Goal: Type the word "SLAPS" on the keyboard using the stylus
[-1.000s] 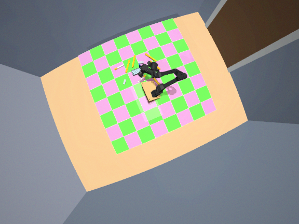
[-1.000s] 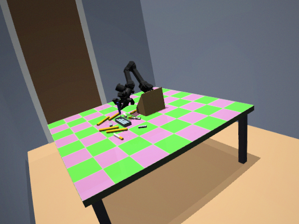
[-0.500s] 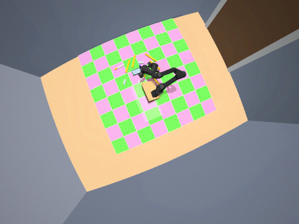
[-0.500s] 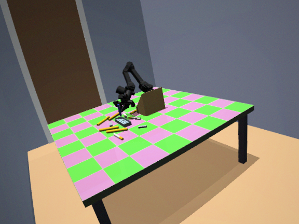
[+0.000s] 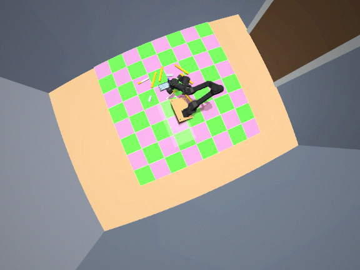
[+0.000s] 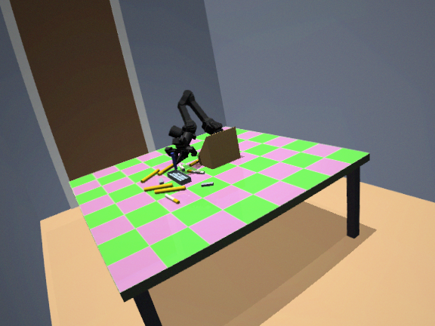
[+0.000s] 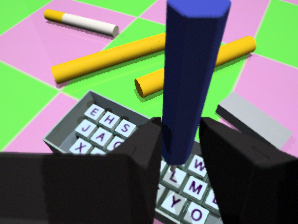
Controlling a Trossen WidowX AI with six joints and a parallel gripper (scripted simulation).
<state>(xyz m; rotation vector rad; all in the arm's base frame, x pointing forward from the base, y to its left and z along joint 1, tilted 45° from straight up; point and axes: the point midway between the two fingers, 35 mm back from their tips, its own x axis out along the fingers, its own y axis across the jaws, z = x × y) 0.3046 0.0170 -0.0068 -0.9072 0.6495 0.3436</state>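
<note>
Right now my gripper tip is 20 mm above the blue stylus. The rest, counted from my gripper tip: grey block: 90 mm ahead, 40 mm to the right, 80 mm below.
</note>
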